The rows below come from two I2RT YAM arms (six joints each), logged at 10 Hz.
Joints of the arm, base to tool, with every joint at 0 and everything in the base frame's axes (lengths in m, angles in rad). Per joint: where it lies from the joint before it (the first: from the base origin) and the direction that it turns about. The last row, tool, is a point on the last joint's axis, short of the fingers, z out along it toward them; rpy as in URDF.
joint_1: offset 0 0 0.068 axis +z
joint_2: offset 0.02 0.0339 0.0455 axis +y
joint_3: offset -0.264 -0.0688 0 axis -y
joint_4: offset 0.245 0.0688 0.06 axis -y
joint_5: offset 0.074 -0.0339 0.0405 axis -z
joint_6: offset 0.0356 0 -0.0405 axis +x
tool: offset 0 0 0 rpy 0 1.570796 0
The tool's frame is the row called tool.
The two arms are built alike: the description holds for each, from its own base.
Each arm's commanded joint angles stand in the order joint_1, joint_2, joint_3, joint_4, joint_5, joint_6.
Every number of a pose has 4 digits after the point. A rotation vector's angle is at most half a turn.
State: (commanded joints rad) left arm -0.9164 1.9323 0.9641 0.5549 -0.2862 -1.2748; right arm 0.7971 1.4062 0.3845 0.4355 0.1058 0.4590
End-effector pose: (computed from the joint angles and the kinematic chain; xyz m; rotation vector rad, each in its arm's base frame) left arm 0.2519 -0.3118 0.1492 -0.5803 2.0721 -1.1034; right arm 0.1752 0.1740 0.1357 -0.3109 2.1956 0.6036
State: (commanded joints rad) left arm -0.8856 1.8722 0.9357 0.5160 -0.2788 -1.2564; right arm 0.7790 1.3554 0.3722 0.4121 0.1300 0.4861
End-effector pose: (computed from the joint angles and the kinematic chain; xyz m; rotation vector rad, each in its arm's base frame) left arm 0.2548 -0.2963 0.1596 -0.5863 2.0690 -1.0745; right arm 0.1749 0.1662 0.1417 -0.2432 2.1836 0.5936
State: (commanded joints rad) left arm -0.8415 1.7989 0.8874 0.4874 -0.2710 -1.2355; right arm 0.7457 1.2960 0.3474 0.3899 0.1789 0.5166
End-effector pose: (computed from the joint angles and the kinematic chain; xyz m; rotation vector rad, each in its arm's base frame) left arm 0.2576 -0.2739 0.1692 -0.6022 2.0570 -1.0401; right arm 0.1750 0.1530 0.1457 -0.1407 2.1659 0.5519
